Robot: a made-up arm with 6 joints.
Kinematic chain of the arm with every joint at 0, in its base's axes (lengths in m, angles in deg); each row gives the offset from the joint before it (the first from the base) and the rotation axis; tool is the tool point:
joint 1: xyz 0 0 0.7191 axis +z
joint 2: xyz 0.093 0 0 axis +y
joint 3: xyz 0 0 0.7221 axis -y
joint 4: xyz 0 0 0.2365 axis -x
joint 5: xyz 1.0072 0 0 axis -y
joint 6: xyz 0.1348 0 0 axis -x
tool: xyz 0 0 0
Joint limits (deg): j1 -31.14..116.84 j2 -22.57..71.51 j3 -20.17..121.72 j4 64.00..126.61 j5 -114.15..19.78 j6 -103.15..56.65
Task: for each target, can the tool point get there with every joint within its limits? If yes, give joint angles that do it. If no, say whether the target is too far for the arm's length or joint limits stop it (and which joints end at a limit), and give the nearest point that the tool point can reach.
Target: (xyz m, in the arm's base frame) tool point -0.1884 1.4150 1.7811
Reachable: yes | joints 96.95 18.92 26.56 114.60 7.42 -70.61
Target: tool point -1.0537 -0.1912 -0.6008
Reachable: no: joint limits stop it (at a limit: joint 1, joint 2, joint 3, joint 5) | nearest point -0.4659 0.8359 -0.1917 | short by 1.252 m
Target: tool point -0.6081 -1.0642 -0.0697
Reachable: no: joint limits stop it (at a limit: joint 1, joint 2, joint 3, joint 4) | nearest point 0.7295 -0.5823 -0.0667 | short by 1.422 m
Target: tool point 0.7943 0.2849 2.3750
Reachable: yes | joints 26.73 32.18 92.71 70.76 -53.90 22.39
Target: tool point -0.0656 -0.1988 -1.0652
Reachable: no: joint limits stop it (at a limit: joint 1, joint 2, joint 3, joint 4) | nearest point 0.7841 -0.5435 -0.1820 | short by 1.273 m
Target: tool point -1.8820 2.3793 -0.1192
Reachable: no: too far | nearest point -0.8599 1.6085 0.4397 | short by 1.397 m
